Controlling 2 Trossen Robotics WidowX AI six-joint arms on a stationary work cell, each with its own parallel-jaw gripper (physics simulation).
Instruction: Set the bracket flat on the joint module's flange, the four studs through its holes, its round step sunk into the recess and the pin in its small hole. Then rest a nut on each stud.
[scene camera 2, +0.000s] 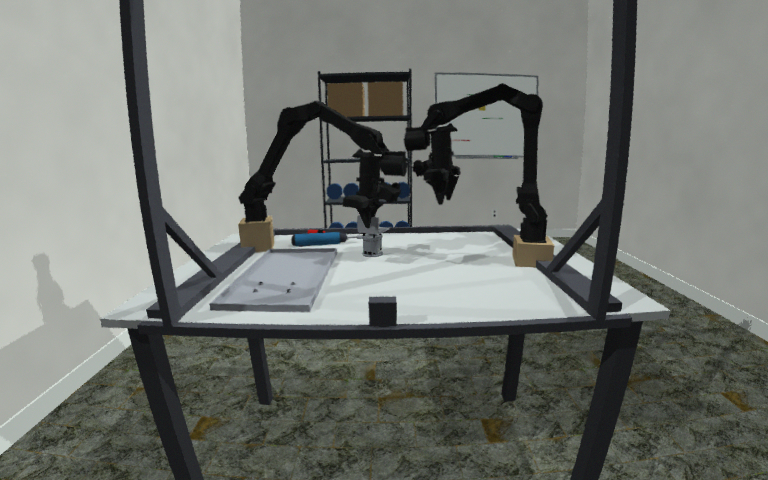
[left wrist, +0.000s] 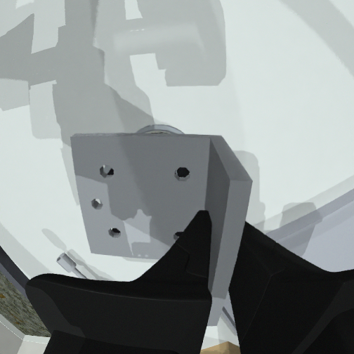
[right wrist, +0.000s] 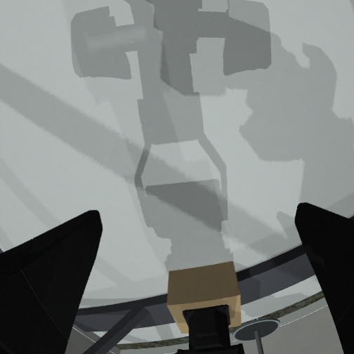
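Pixels of known places: left gripper, fingertip midpoint: (scene camera 2: 368, 227); right gripper, fingertip midpoint: (scene camera 2: 444, 202); left arm's base at its link origin: (scene camera 2: 255, 219); right arm's base at its link origin: (scene camera 2: 533, 239).
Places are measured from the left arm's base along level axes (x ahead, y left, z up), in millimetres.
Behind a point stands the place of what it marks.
My left gripper (scene camera 2: 368, 221) @[x 347, y -198, z -8 mm] (left wrist: 213, 219) is shut on the upright wall of the grey L-shaped bracket (scene camera 2: 361, 226) @[x 329, y -187, z -5 mm] (left wrist: 145, 195). The bracket's holed plate lies roughly level over the joint module (scene camera 2: 372, 245) @[x 358, y -197, z -63 mm] (left wrist: 160, 128), which stands upright on the table. In the left wrist view the plate hides most of the module, and a finger partly covers one hole. Whether the studs or pin sit in the holes cannot be told. Several small nuts (scene camera 2: 292, 283) @[x 126, y -385, z -89 mm] (scene camera 2: 255, 290) @[x 40, y -411, z -90 mm] lie in the tray (scene camera 2: 260, 307) @[x 62, y -511, z -89 mm]. My right gripper (scene camera 2: 445, 199) @[x 569, y -234, z 62 mm] (right wrist: 201, 218) is open and empty, high above the table.
A blue-handled tool (scene camera 2: 317, 238) @[x 202, y -32, z -71 mm] lies left of the module, its metal tip (left wrist: 65, 261) pointing towards it. A small red object (scene camera 2: 316, 230) @[x 202, y 62, z -65 mm] lies behind the handle. A black block (scene camera 2: 382, 311) @[x 294, y -640, z -62 mm] stands at the front edge. Dark frame posts (scene camera 2: 148, 169) @[x -111, y -538, z 207 mm] (scene camera 2: 614, 169) @[x 705, y -721, z 192 mm] rise on both sides.
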